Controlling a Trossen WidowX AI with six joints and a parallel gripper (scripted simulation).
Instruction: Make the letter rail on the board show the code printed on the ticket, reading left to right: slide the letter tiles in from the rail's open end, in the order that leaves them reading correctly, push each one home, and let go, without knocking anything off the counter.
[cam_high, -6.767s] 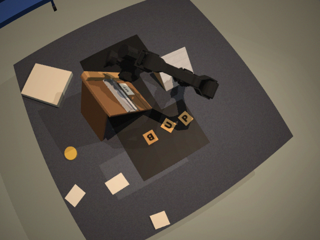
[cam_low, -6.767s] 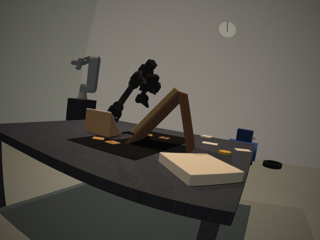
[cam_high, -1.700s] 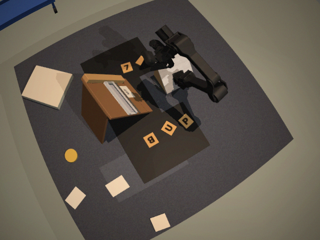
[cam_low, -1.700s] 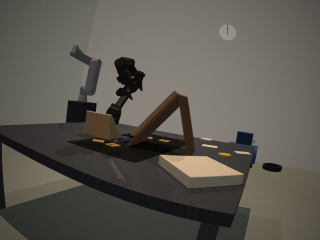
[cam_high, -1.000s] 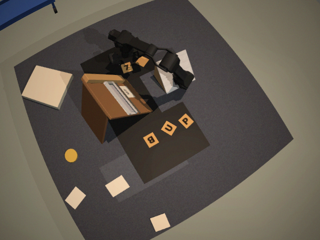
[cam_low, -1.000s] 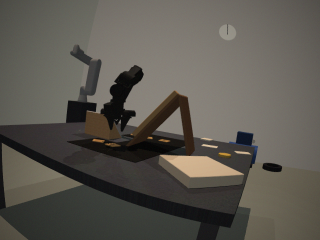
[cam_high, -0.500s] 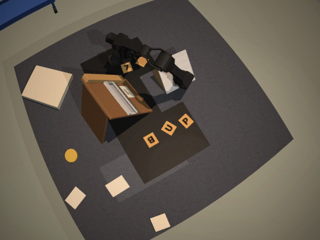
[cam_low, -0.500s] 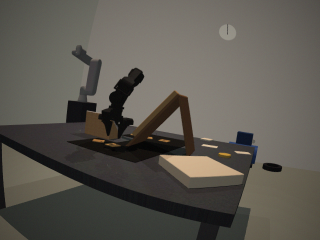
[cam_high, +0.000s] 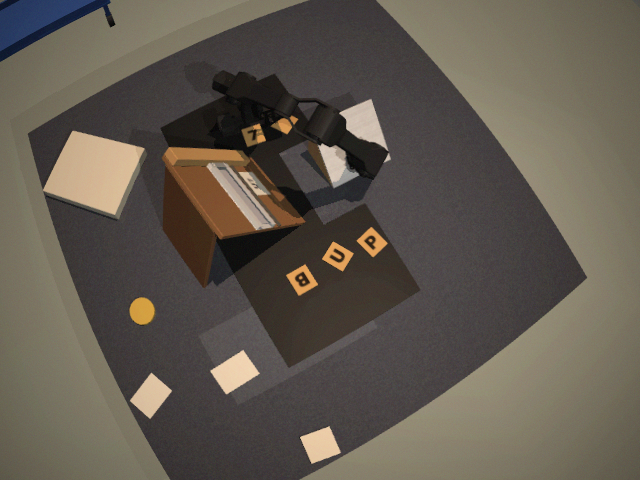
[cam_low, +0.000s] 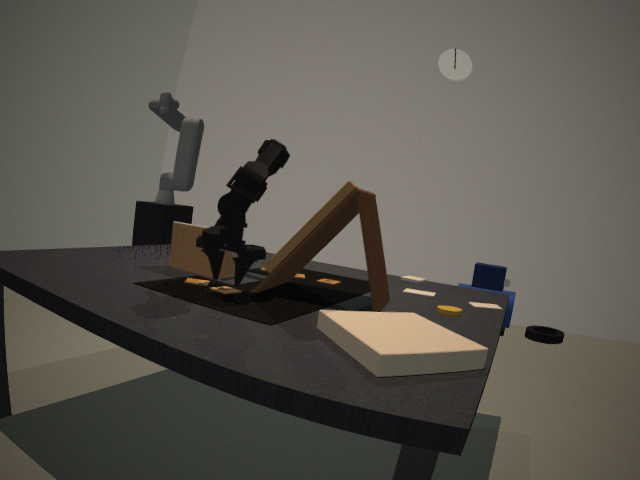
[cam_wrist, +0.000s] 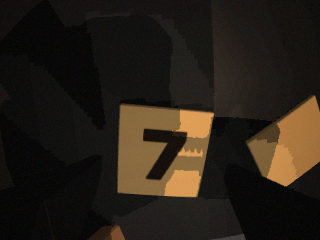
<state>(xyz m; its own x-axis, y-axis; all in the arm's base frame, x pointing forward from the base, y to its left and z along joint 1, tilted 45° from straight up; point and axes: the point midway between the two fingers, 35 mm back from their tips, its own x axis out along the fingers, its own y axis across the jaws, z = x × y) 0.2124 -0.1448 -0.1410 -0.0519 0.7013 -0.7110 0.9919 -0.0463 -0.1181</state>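
My gripper tip is 20 mm above the letter tile. Round my gripper tip: white ticket (80 mm ahead, 170 mm to the left, 60 mm above); then dark mat (10 mm behind, 210 mm to the left, 20 mm below); then cream slab (470 mm ahead, 120 mm to the right).
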